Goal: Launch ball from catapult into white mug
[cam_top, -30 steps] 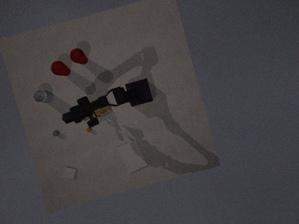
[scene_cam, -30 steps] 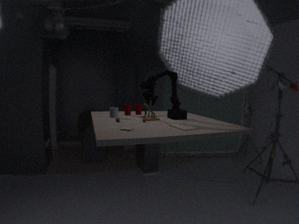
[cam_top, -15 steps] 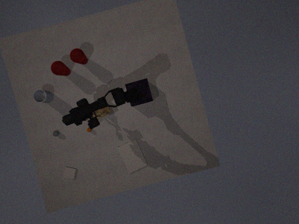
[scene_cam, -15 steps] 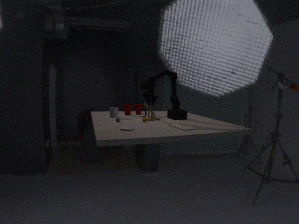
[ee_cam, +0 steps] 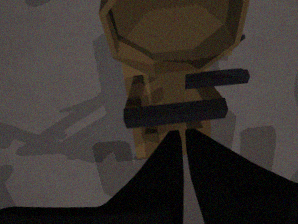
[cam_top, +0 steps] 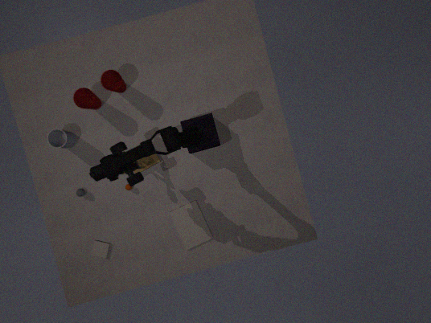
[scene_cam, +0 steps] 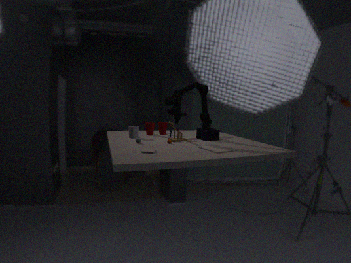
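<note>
My gripper tip is now 20 mm short of the wooden catapult, 10 mm to the left of it and 70 mm above it. Also, from my gripper tip: orange ball: 90 mm ahead, 110 mm to the left, 120 mm below; white mug: 330 mm ahead, 190 mm to the right, 110 mm below; small grey ball: 320 mm ahead, 80 mm to the left, 120 mm below.
</note>
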